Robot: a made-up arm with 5 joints. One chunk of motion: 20 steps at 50 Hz.
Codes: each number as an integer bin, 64 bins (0 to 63) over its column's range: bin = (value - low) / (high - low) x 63, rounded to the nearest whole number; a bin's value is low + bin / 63 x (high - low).
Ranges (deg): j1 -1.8..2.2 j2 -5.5..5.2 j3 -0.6..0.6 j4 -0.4..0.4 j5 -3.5..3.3
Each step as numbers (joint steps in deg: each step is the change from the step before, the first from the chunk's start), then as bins.
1 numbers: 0.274 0.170 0.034 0.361 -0.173
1 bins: 33 33 33 60 31
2 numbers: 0.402 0.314 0.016 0.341 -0.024
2 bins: 35 34 32 58 32
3 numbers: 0.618 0.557 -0.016 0.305 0.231
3 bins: 38 36 31 56 35
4 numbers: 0.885 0.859 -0.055 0.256 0.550
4 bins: 42 37 29 52 38
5 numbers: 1.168 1.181 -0.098 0.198 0.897
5 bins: 47 39 26 47 41
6 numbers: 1.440 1.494 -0.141 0.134 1.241
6 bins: 51 41 24 42 44
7 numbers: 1.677 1.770 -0.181 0.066 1.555
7 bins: 55 43 22 37 47
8 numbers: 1.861 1.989 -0.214 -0.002 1.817
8 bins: 58 44 20 31 49
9 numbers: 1.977 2.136 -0.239 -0.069 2.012
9 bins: 59 45 19 26 51
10 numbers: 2.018 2.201 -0.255 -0.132 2.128
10 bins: 60 45 18 21 52
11 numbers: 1.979 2.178 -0.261 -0.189 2.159
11 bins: 60 45 18 17 52
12 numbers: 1.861 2.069 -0.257 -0.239 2.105
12 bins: 58 45 18 13 52
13 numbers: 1.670 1.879 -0.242 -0.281 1.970
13 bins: 55 43 19 9 51
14 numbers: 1.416 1.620 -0.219 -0.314 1.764
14 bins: 51 42 20 7 49
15 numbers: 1.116 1.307 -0.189 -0.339 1.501
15 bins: 46 40 22 5 46
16 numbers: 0.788 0.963 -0.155 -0.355 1.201
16 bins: 41 38 23 4 44
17 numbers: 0.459 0.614 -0.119 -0.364 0.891
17 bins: 36 36 25 3 41
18 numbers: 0.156 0.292 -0.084 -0.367 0.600
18 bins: 31 34 27 3 38
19 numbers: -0.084 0.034 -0.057 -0.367 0.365
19 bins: 27 33 29 3 36
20 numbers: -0.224 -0.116 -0.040 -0.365 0.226
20 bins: 25 32 29 3 35
